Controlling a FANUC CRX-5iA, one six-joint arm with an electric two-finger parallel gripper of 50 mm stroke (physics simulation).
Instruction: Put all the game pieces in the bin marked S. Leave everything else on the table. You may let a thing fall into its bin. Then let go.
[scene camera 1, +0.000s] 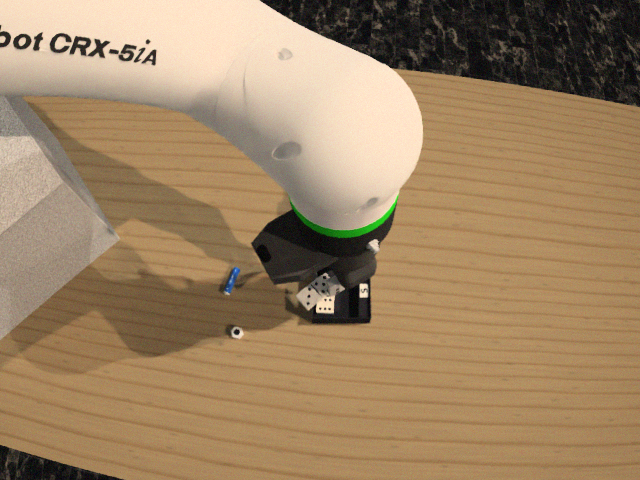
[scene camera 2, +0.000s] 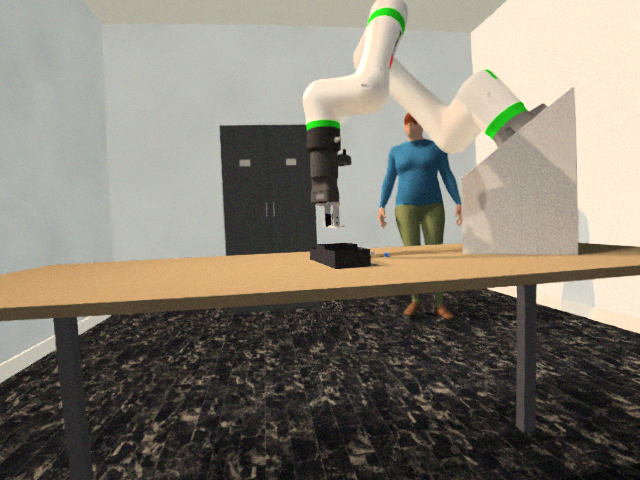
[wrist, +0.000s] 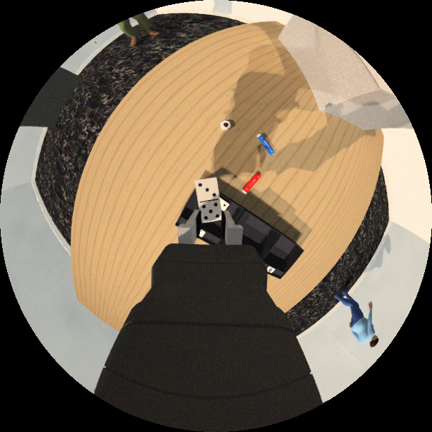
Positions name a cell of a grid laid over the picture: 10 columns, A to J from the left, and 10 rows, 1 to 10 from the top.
my gripper: scene camera 1 F6; scene camera 2 F5; wrist E6
black bin block: scene camera 1 F7; scene camera 2 F6; wrist G6
